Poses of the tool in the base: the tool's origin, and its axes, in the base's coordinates. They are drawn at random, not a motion.
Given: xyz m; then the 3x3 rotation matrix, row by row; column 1 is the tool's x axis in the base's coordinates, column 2 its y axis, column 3 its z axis. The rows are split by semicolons.
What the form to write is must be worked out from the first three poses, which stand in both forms.
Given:
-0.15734 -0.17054 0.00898; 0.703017 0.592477 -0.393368; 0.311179 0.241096 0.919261; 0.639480 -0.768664 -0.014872
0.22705 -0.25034 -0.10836; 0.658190 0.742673 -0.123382; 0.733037 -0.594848 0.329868; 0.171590 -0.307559 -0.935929
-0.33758 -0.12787 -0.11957; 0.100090 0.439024 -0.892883; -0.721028 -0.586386 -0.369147; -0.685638 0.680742 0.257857
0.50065 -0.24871 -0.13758; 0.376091 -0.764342 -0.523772; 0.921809 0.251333 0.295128; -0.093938 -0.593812 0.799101
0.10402 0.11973 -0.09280; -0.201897 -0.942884 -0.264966; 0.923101 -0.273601 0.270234; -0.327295 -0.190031 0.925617
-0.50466 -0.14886 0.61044; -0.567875 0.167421 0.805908; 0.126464 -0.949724 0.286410; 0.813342 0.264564 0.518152
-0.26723 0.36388 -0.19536; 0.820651 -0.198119 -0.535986; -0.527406 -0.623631 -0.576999; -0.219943 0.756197 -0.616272
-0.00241 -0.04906 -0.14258; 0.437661 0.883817 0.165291; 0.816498 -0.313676 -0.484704; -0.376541 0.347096 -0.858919
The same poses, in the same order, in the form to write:
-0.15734 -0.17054 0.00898 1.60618 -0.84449 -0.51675 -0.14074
0.22705 -0.25034 -0.10836 2.78272 -0.90745 -0.41993 -0.01372
-0.33758 -0.12787 -0.11957 2.23219 0.66521 -0.13131 -0.73501
0.50065 -0.24871 -0.13758 1.35588 -0.45494 -0.21998 0.86293
0.10402 0.11973 -0.09280 1.84932 -0.23936 0.03241 0.97039
-0.50466 -0.14886 0.61044 3.11809 -0.46471 -0.15812 -0.87123
-0.26723 0.36388 -0.19536 2.35976 0.94609 -0.22428 -0.23368
-0.00241 -0.04906 -0.14258 2.62088 0.83599 0.54456 -0.06766

